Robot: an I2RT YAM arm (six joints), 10 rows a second.
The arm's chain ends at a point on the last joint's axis. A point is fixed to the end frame.
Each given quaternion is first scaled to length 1.
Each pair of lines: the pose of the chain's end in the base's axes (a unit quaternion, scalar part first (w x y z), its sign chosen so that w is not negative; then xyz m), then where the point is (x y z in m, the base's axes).
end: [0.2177 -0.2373 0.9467 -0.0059 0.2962 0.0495 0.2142]
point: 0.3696 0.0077 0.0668
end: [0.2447 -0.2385 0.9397 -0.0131 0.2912 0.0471 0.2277]
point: 0.3731 0.0053 0.0849
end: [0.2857 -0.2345 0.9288 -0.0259 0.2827 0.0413 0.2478]
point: 0.3766 -0.0015 0.1129
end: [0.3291 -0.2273 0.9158 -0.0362 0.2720 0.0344 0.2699]
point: 0.3776 -0.0089 0.1441
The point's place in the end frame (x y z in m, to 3 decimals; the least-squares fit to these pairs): 0.021 -0.053 0.160
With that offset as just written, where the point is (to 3 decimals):
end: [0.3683 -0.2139 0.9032 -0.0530 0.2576 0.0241 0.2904]
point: 0.373 -0.023 0.175
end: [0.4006 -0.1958 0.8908 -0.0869 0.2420 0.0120 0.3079]
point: 0.364 -0.045 0.204
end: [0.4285 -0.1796 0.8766 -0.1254 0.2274 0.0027 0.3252]
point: 0.354 -0.065 0.234
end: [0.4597 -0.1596 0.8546 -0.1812 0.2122 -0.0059 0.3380]
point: 0.342 -0.088 0.265
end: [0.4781 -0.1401 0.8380 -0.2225 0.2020 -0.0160 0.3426]
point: 0.331 -0.109 0.283
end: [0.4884 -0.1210 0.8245 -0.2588 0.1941 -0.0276 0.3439]
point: 0.320 -0.131 0.295
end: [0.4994 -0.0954 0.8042 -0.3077 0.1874 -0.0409 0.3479]
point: 0.307 -0.157 0.314
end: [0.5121 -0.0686 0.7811 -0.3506 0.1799 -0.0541 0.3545]
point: 0.292 -0.180 0.335
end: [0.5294 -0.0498 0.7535 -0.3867 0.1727 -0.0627 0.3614]
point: 0.280 -0.195 0.357
